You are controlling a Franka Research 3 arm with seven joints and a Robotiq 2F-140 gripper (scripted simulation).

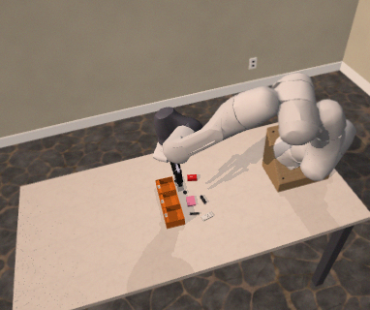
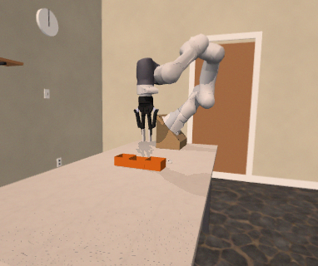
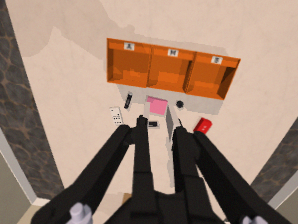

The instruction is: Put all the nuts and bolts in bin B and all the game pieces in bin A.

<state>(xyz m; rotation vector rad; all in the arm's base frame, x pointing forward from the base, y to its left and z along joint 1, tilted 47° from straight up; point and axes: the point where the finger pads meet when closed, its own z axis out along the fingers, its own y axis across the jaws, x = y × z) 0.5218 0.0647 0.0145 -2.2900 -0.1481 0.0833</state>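
Right now the black nut is 3 cm behind my hand, 6 cm to the right of it and 15 cm below it. The rest, counted from my hand: pink square: 5 cm behind, 15 cm below; then orange bin: 5 cm ahead, 1 cm to the right, 13 cm below; then black bar: 10 cm behind, 15 cm below.
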